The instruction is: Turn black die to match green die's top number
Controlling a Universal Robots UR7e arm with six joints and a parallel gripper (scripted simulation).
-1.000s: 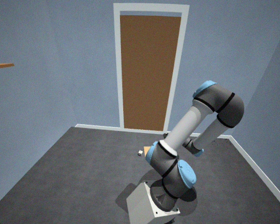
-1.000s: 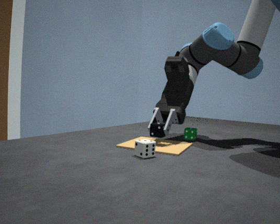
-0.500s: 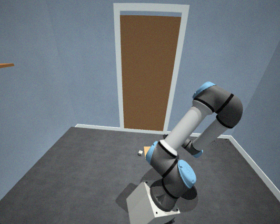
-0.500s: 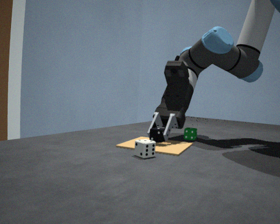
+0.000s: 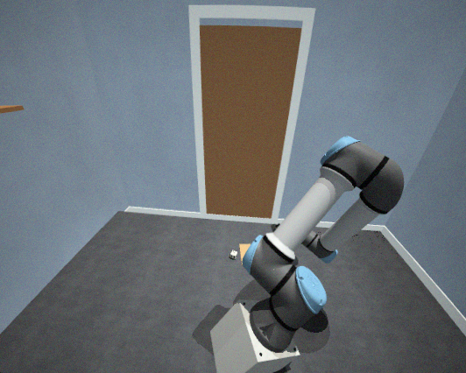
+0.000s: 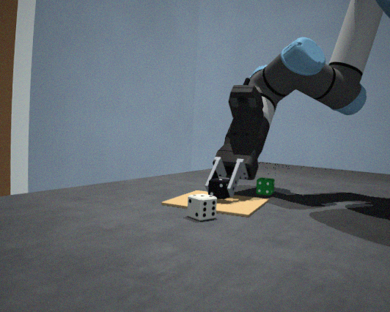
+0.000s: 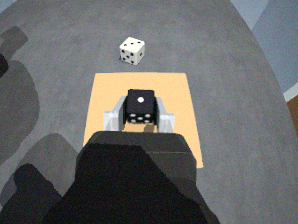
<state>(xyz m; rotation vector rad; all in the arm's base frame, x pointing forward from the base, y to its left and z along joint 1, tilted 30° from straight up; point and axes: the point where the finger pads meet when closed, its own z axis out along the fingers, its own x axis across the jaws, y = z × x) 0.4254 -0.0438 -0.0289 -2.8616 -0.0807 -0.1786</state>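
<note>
Now: hand 10 mm to the right of the black die and 10 mm above it. From my hand the other things lie so: white die (120 mm to the left, 20 mm below, 10 mm behind); then tan mat (30 mm below, 10 mm to the left); then green die (140 mm to the right, 40 mm behind, 20 mm below).
</note>
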